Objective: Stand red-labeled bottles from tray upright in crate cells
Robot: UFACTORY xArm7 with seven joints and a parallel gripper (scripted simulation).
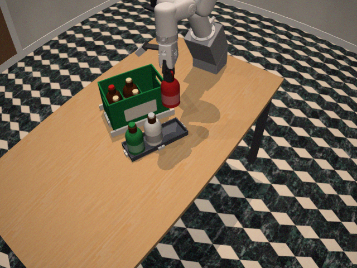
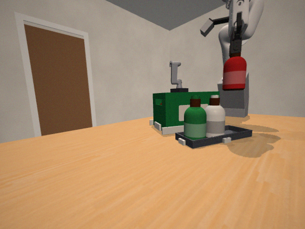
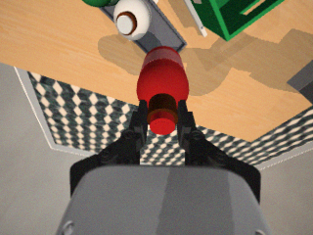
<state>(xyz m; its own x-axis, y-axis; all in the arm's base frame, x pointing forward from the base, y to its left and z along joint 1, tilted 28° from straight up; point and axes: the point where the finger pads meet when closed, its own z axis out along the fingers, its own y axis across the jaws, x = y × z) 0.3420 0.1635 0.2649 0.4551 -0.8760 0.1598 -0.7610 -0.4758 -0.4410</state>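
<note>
My hand is 7 cm above the red-labeled bottle. The rest, counted from my hand: tray: 31 cm below, 8 cm ahead, 2 cm to the right; green bottle: 24 cm below, 17 cm ahead, 4 cm to the right; white bottle: 24 cm below, 9 cm ahead, 2 cm to the right.
</note>
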